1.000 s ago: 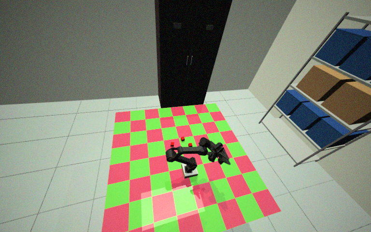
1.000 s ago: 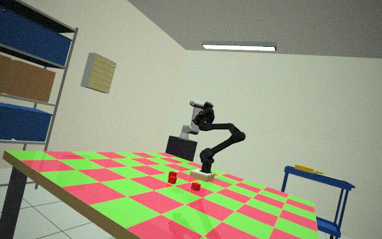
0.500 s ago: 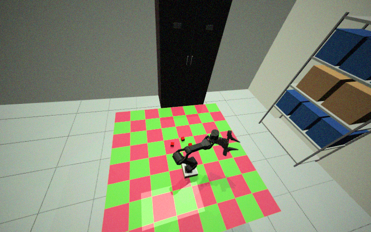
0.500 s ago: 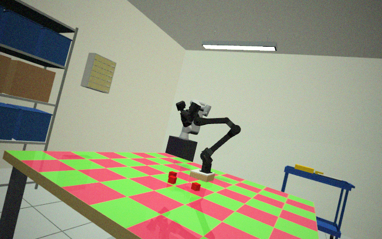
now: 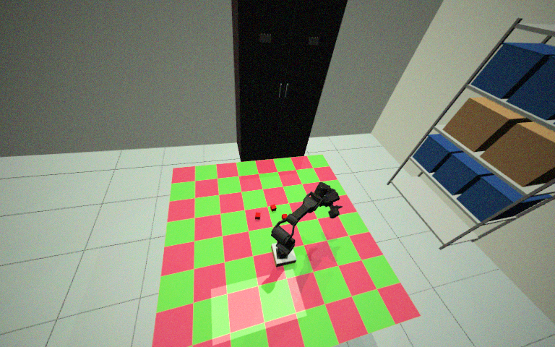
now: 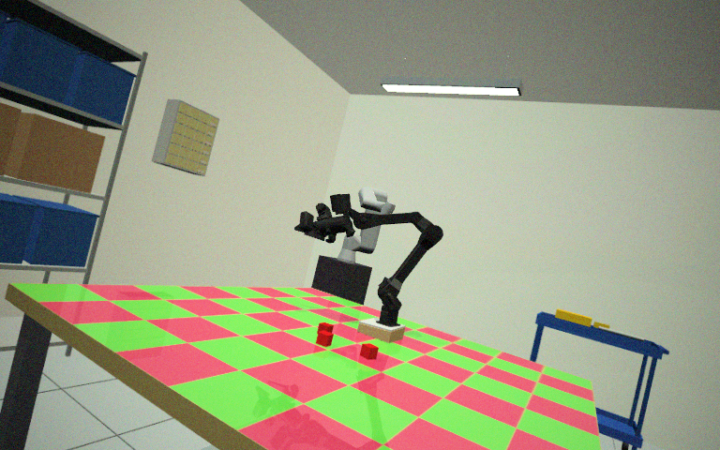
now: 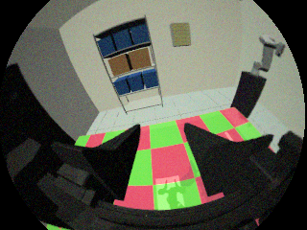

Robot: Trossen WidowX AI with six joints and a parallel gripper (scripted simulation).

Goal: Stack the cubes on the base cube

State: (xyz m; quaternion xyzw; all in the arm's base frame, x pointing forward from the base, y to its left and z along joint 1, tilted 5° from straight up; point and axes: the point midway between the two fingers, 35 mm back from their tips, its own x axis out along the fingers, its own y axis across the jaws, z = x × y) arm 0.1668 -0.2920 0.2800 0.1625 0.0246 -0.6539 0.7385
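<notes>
Right now the red cube is 70 mm ahead of my gripper tip, 290 mm to the left of it and 270 mm below it.
</notes>
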